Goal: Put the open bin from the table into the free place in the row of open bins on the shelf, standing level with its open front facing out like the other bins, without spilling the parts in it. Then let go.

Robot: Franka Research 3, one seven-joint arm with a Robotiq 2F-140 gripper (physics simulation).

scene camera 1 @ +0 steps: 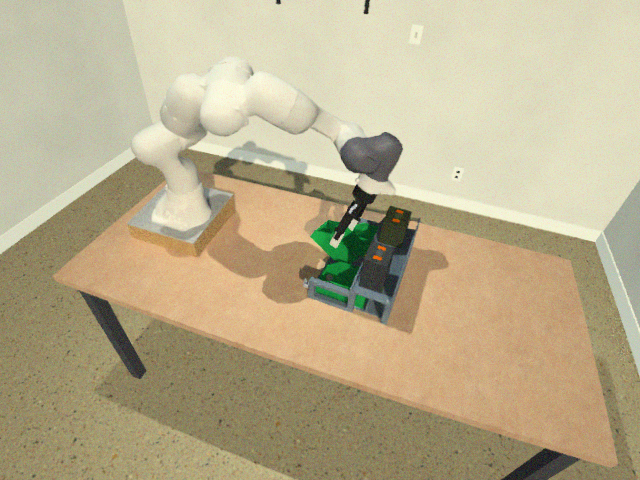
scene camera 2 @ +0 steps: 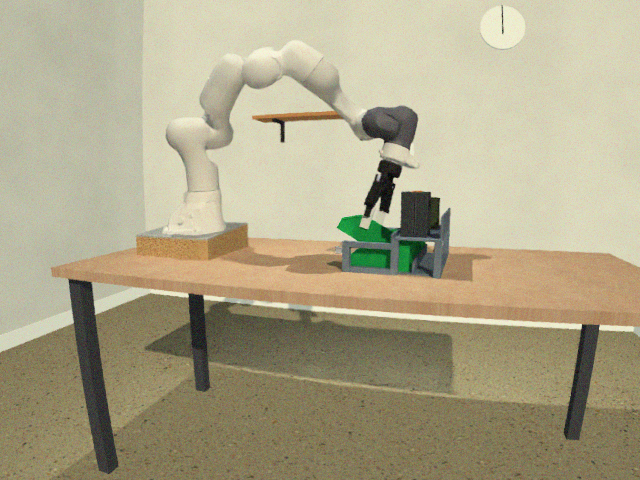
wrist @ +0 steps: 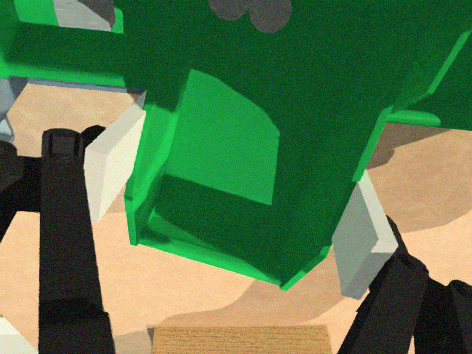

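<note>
The held green open bin is tilted, its front end raised toward the robot base and its rear over the grey shelf. Dark round parts lie in it in the wrist view. My gripper is shut on this bin, with one pale pad at each side wall near its front. A neighbouring green bin sits low in the shelf's near end. Another green bin partly shows at the right in the wrist view. The bin's underside and rear contact are hidden.
Two dark boxes with orange marks, one nearer and one farther, stand on the shelf's upper rear level, close behind the held bin. The shelf stands on the wooden table.
</note>
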